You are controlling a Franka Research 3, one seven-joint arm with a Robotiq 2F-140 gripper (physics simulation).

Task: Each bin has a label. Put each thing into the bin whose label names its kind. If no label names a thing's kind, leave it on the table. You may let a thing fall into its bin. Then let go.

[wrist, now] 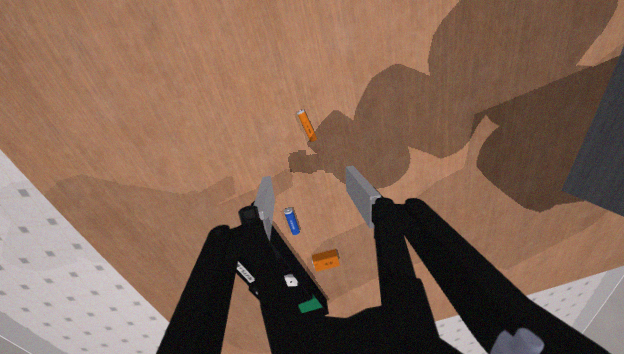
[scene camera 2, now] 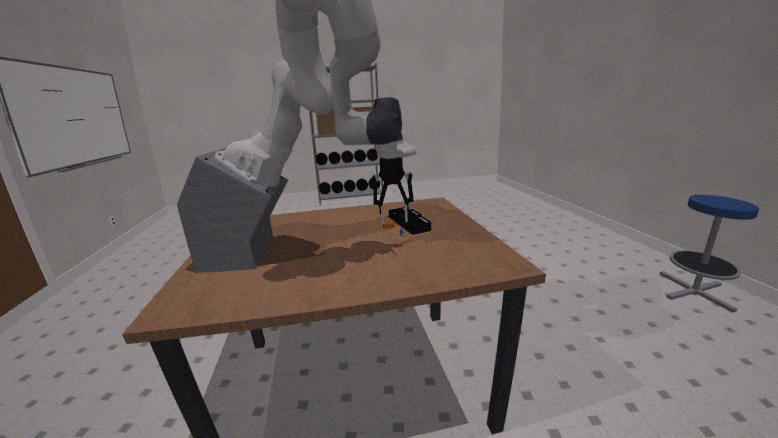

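Observation:
An orange cylinder like a battery (scene camera 2: 394,250) (wrist: 306,126) lies on the table, apart from the rest. A shorter blue battery (scene camera 2: 402,232) (wrist: 292,221) lies beside the black bins. A small orange block (scene camera 2: 388,224) (wrist: 326,261) also lies beside them. The black bins (scene camera 2: 421,228) (wrist: 300,262) form one low unit, partly hidden by the gripper in the wrist view. A white label (wrist: 245,272) shows in part; its word is not readable. A white piece (wrist: 291,280) and a green piece (wrist: 310,304) show at the bins. My gripper (scene camera 2: 394,221) (wrist: 309,183) is part open and empty, above the table near the bins.
The wooden table (scene camera 2: 348,288) (wrist: 150,100) carries the robot's grey base (scene camera 2: 225,217) (wrist: 600,150) at its left in the scene view. A shelf rack (scene camera 2: 313,157) stands behind the table, and a blue stool (scene camera 2: 722,206) stands on the floor at the right.

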